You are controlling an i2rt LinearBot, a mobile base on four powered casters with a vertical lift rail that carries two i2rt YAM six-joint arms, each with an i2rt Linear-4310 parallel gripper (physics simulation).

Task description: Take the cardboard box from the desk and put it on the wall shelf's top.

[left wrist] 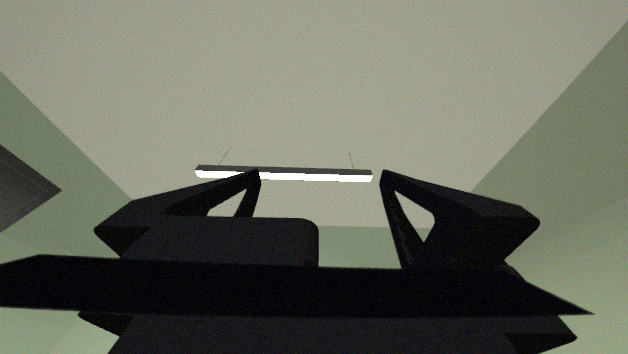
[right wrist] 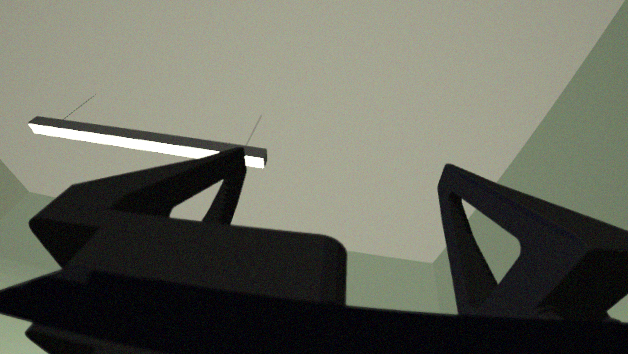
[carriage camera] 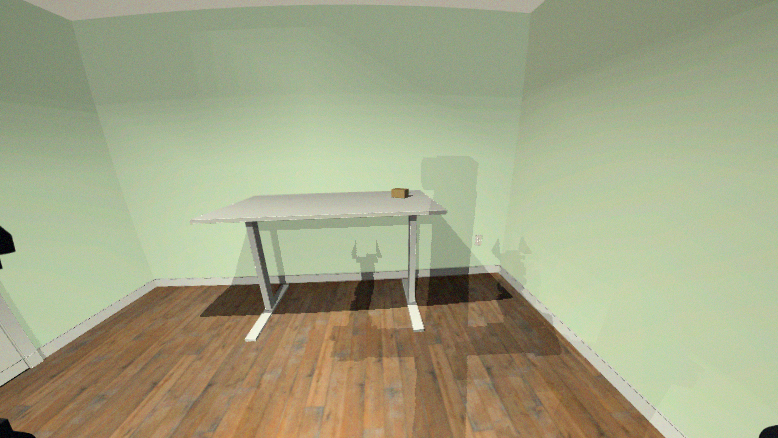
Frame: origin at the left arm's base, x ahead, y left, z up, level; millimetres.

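Seen in the pictures: left gripper, fingertip midpoint: (left wrist: 319, 176); right gripper, fingertip midpoint: (right wrist: 341, 166).
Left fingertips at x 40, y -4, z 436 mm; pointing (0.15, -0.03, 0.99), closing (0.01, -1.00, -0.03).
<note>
A point is followed by its place in that frame.
The small brown cardboard box (carriage camera: 399, 193) {y -421, x 1587, z 113 mm} sits on the white desk (carriage camera: 321, 206) {y 117, x 1345, z 78 mm} near its back right part, in the middle of the carriage view and some way off across the floor. The wall shelf does not show in these views. My left gripper (left wrist: 319, 176) {y -5, x 40, z 437 mm} is open and empty, its fingertips pointing up toward the ceiling, far from the box. My right gripper (right wrist: 341, 166) {y -692, x 40, z 440 mm} is open and empty too, also tilted up toward the ceiling and far from the box.
The desk stands on two grey legs with white feet near the green back wall (carriage camera: 304, 130) {y 387, x 1911, z 626 mm}. A side wall (carriage camera: 653, 190) {y -1636, x 898, z 242 mm} runs along the right. Part of a white door (carriage camera: 10, 348) {y 2115, x 774, z -677 mm} shows at the far left. A wall outlet (carriage camera: 478, 239) {y -1270, x 2015, z -463 mm} is right of the desk.
</note>
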